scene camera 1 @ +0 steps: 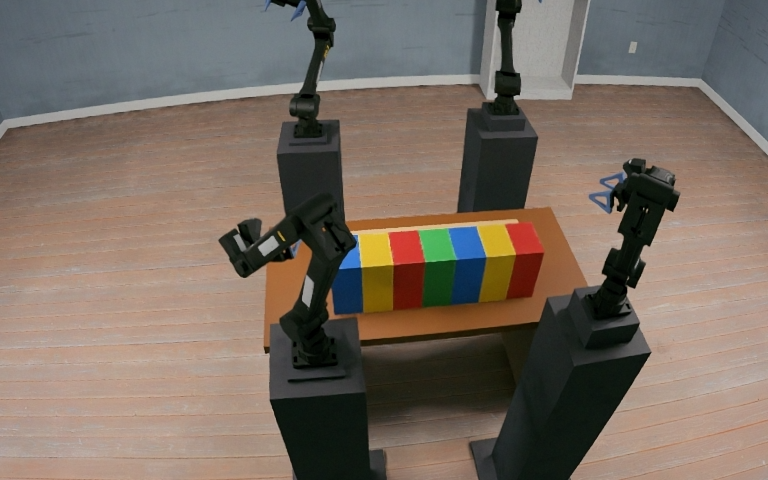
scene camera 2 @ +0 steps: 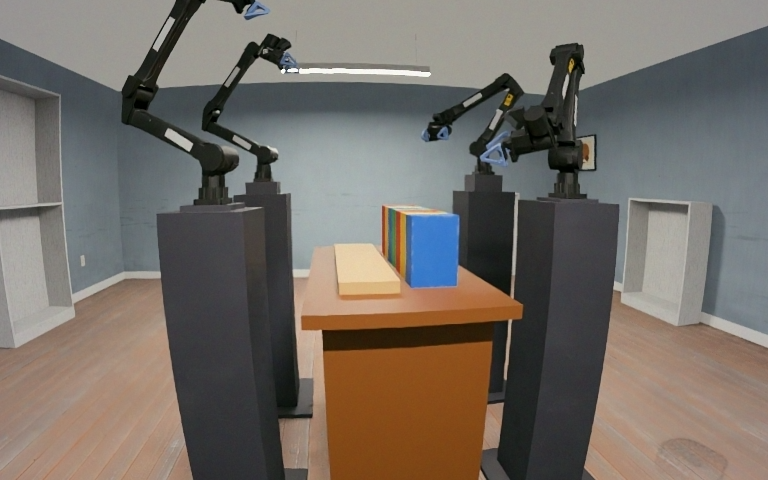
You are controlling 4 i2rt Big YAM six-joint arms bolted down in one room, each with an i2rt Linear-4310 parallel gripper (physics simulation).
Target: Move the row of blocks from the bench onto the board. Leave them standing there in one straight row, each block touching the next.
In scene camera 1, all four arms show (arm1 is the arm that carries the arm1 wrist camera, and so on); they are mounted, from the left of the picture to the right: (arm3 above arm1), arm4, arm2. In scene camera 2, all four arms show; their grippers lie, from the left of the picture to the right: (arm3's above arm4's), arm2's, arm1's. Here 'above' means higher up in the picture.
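A straight row of upright blocks, coloured blue, yellow, red, green, blue, yellow, red, stands on the bench, with faces touching. The pale board lies behind the row in scene camera 1 and left of it in scene camera 2. Arm1's gripper is seen edge-on and partly hidden, above the row's blue end. Arm2's gripper is open, away from the blocks. Arm3's gripper is open and high. Arm4's gripper is high; its finger gap is unclear.
Dark pedestals carry the arms around the bench. Arm1's raised links cross in front of the bench's left part in scene camera 1. A white shelf unit stands by the right wall in scene camera 2.
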